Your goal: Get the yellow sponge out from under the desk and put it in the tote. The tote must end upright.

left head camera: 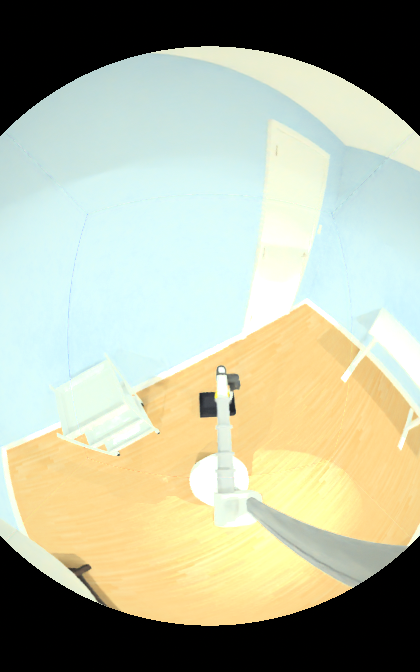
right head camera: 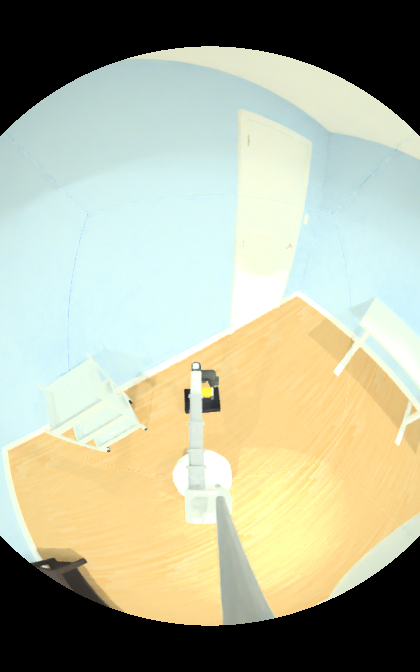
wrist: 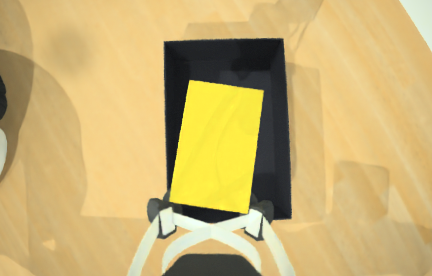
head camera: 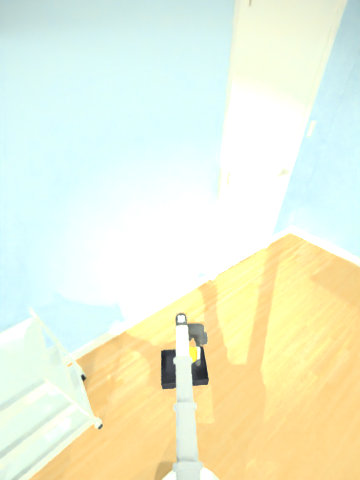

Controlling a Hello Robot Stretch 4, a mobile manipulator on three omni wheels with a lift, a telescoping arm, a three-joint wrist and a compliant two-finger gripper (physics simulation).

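Frame: origin at the robot's base, x back, y left, z down, level; centimetres.
Seen in the pictures: gripper, fingertip midpoint: (wrist: 209, 205) (head camera: 197, 356).
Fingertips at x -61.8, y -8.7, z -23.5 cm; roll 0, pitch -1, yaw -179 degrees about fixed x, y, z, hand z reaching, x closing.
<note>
A point is followed by its place in that frame.
The yellow sponge (wrist: 217, 145) {y -2.9, x -62.4, z -27.8 cm} (head camera: 193, 355) {y -6.1, x -60.6, z -28.1 cm} (right head camera: 206, 392) is held between the fingertips of my gripper (wrist: 209, 205) {y -8.7, x -61.8, z -23.5 cm}, which is shut on its near end in the wrist view. The sponge is over the black tote (wrist: 282, 125) {y 0.8, x -74.0, z -4.5 cm} (head camera: 168, 372) {y 10.5, x -63.1, z 2.5 cm} (left head camera: 207, 406) {y 7.6, x -63.7, z 2.5 cm} (right head camera: 214, 407) and, in the wrist view, lies within its rim outline, toward the left wall and slightly turned. The tote stands upright on the floor with its open side up. The arm partly hides the tote and sponge in the head views. The exact height of the sponge above the tote floor cannot be told.
A white table (left head camera: 395, 335) {y -182.1, x -83.3, z -69.2 cm} (right head camera: 387, 327) with legs stands along the right wall. A pale shelf-like stand (left head camera: 90, 392) {y 77.5, x -43.5, z -63.5 cm} (right head camera: 75, 397) is left of the tote near the wall. My white base (left head camera: 202, 480) {y 11.2, x 0.2, z -18.8 cm} (right head camera: 216, 470) is behind the tote. Dark furniture (right head camera: 77, 582) shows at bottom left.
</note>
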